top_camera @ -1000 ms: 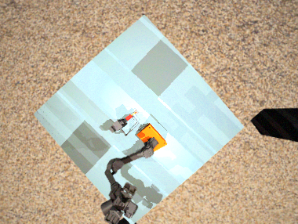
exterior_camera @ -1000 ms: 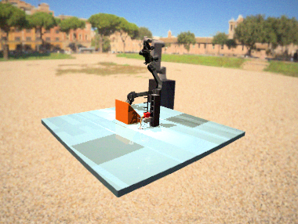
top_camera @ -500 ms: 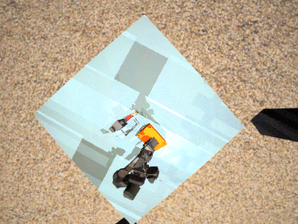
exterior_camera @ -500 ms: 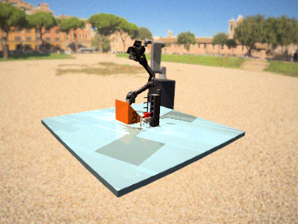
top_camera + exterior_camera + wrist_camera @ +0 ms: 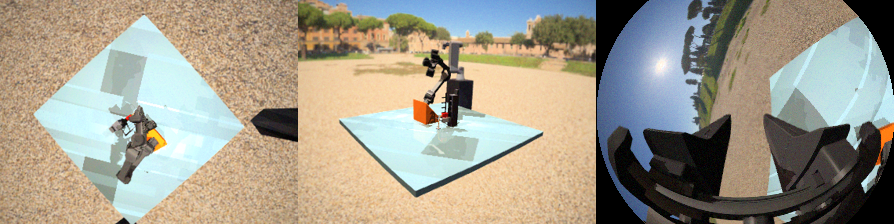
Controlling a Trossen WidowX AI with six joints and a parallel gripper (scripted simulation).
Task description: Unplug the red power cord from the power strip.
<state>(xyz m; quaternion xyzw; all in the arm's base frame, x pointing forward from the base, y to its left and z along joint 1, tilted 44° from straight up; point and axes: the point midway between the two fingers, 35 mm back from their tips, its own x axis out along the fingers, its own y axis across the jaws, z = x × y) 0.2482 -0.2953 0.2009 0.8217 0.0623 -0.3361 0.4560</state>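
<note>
Now: gripper tip 37 cm above the red plug and 15 cm to the right of it.
</note>
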